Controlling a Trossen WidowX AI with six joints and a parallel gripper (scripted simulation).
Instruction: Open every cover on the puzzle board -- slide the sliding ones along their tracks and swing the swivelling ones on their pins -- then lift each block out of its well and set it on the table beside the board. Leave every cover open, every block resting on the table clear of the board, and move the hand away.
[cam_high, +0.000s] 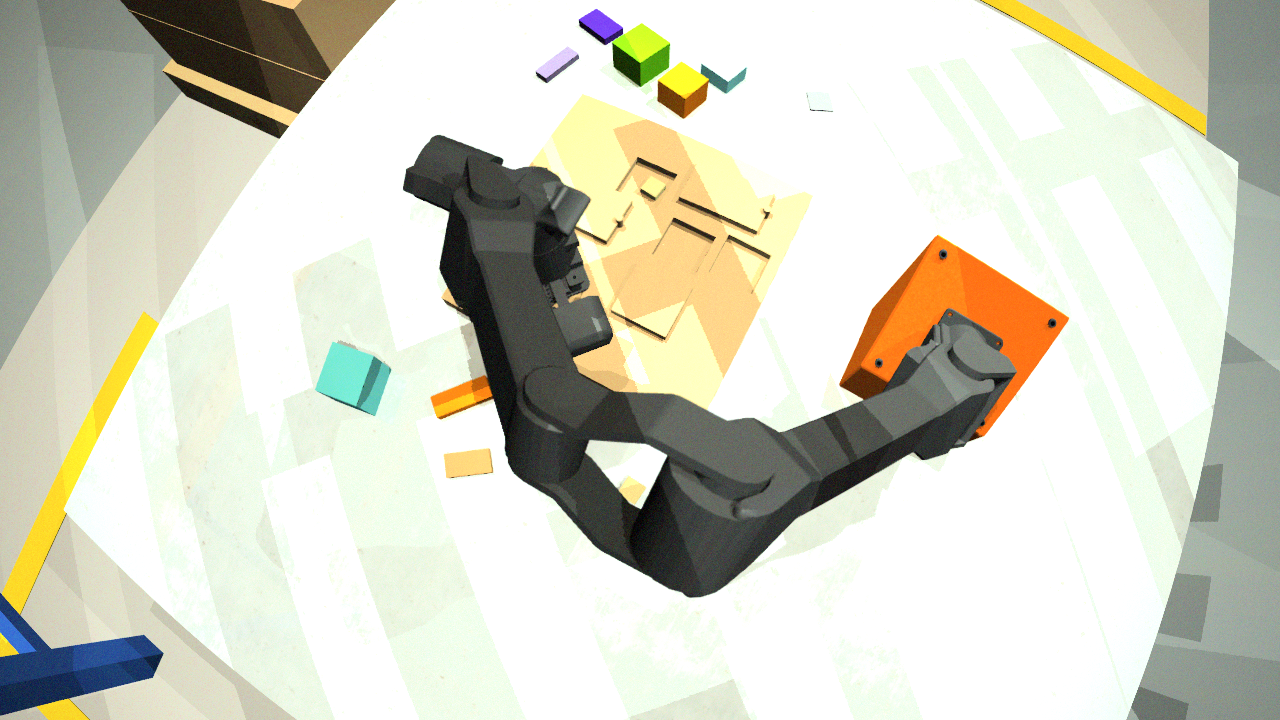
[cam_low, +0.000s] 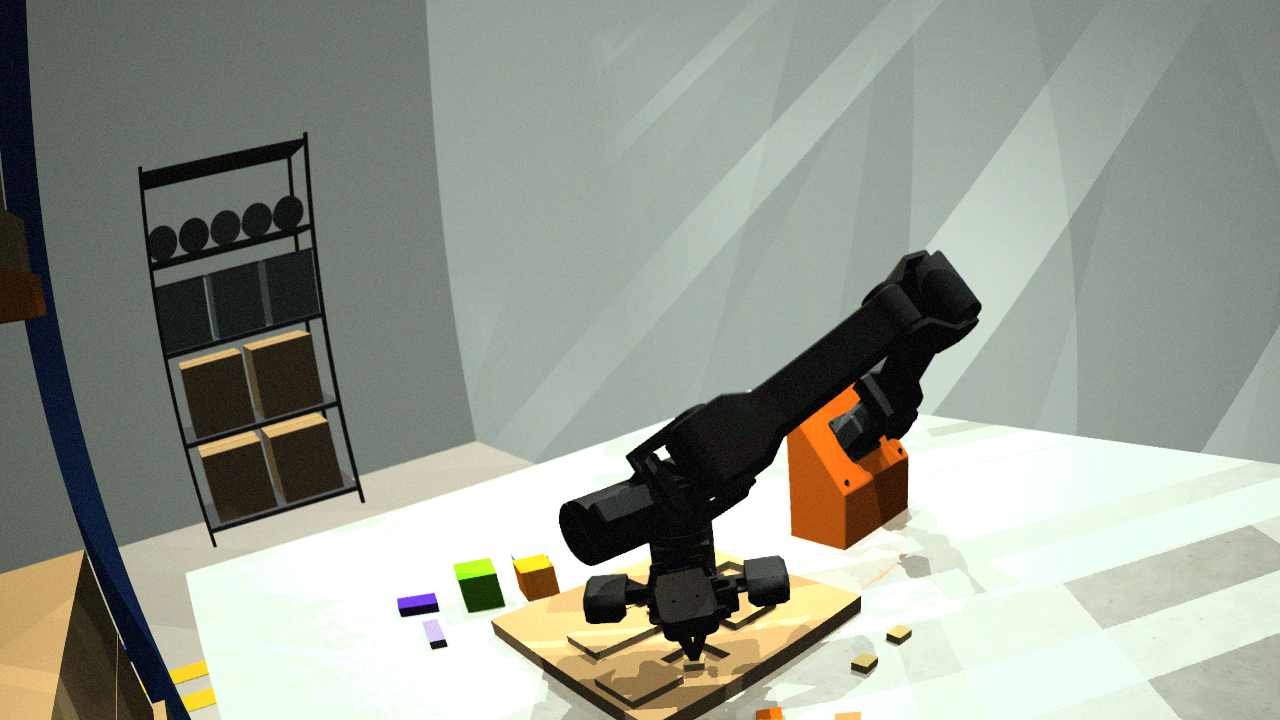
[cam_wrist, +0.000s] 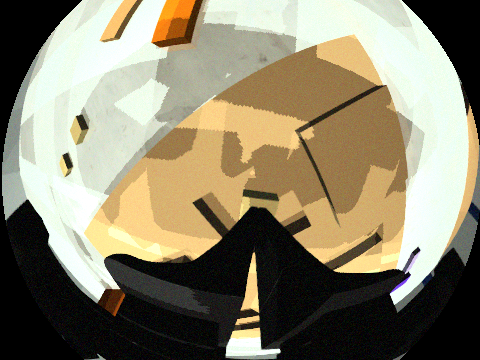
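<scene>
The orange flat piece lies 140 mm to the left of my gripper tip, 30 mm ahead of it and 10 mm below it. Also, from my gripper tip: orange cube: 290 mm to the right, 10 mm ahead; then tan slab: 200 mm to the left, 20 mm below, 10 mm behind; then teal cube: 190 mm to the left, 140 mm ahead, 10 mm above.
</scene>
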